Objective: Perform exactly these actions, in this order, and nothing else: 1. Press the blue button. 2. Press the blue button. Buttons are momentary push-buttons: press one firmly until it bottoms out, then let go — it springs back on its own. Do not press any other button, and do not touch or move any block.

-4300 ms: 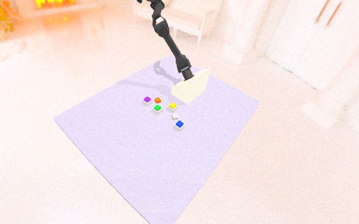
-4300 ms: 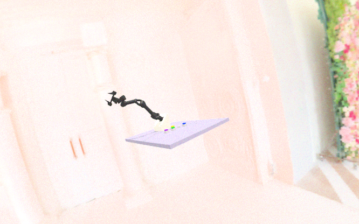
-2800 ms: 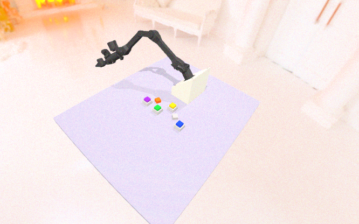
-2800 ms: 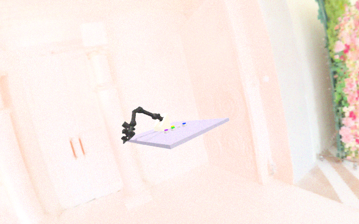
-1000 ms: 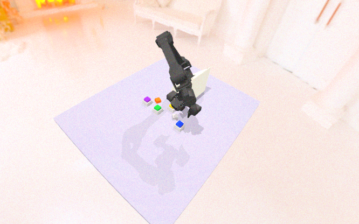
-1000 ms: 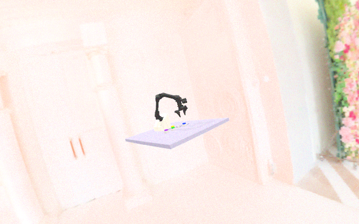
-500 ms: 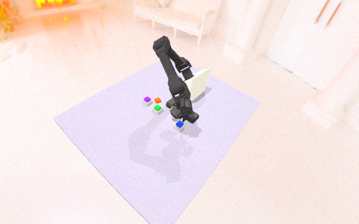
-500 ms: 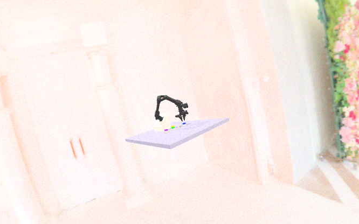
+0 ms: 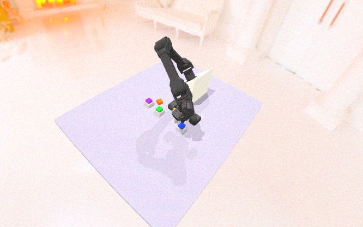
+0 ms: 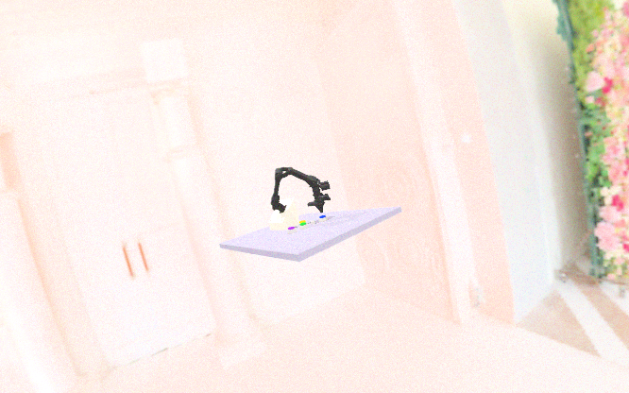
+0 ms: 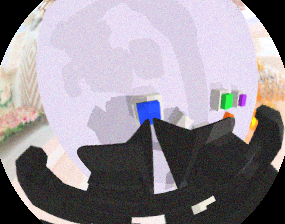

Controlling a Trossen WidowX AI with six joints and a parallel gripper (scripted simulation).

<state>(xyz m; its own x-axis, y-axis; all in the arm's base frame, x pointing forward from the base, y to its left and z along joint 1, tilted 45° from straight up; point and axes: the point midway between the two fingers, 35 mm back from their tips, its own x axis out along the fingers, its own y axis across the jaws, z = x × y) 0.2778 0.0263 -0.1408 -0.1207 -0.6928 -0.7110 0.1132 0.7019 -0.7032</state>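
My gripper tip is now 30 mm above the blue button. From my gripper tip the other things lie so: yellow button: 100 mm behind, 120 mm to the right, 30 mm below; then green button: 30 mm behind, 180 mm to the right, 30 mm below; then orange block: 100 mm behind, 230 mm to the right, 50 mm below.
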